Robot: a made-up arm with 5 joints. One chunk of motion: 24 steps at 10 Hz.
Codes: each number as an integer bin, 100 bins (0 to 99) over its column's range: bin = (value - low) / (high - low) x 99, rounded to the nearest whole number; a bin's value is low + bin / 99 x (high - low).
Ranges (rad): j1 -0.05..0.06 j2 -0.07..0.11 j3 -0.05..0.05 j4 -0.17..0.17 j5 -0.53..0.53
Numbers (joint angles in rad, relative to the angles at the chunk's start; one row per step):
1: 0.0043 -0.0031 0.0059 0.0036 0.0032
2: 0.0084 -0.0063 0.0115 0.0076 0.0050
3: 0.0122 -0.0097 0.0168 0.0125 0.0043
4: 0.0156 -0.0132 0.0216 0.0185 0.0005
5: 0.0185 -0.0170 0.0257 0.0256 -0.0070
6: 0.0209 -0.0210 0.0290 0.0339 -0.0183
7: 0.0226 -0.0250 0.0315 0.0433 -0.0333
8: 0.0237 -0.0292 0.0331 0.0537 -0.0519
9: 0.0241 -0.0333 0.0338 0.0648 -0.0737
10: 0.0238 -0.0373 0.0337 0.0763 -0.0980
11: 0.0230 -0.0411 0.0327 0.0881 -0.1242
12: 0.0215 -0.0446 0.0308 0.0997 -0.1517
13: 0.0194 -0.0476 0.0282 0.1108 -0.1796
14: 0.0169 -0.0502 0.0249 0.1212 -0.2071
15: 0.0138 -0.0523 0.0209 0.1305 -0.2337
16: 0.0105 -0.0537 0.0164 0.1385 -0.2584
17: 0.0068 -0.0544 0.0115 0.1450 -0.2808
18: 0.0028 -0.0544 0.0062 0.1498 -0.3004
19: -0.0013 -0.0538 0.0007 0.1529 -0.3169
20: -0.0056 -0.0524 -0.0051 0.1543 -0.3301
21: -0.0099 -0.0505 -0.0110 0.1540 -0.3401
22: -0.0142 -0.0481 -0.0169 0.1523 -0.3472
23: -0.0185 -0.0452 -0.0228 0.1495 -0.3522
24: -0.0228 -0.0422 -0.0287 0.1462 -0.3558
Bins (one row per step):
1: 49 37 55 51 50
2: 53 35 61 52 50
3: 56 33 66 53 50
4: 59 31 71 55 50
5: 62 29 75 57 49
6: 64 27 78 59 48
7: 65 25 81 62 46
8: 66 22 82 65 45
9: 67 20 83 68 43
10: 66 18 83 72 40
11: 66 16 82 75 38
12: 64 14 80 79 35
13: 62 12 77 82 33
14: 60 11 74 85 30
15: 57 10 70 87 28
16: 54 9 66 90 25
17: 51 9 61 92 23
18: 48 9 56 93 21
19: 44 9 50 94 20
20: 40 10 44 94 19
21: 36 11 39 94 18
22: 32 12 33 94 17
23: 28 14 27 93 17
24: 24 15 21 92 16

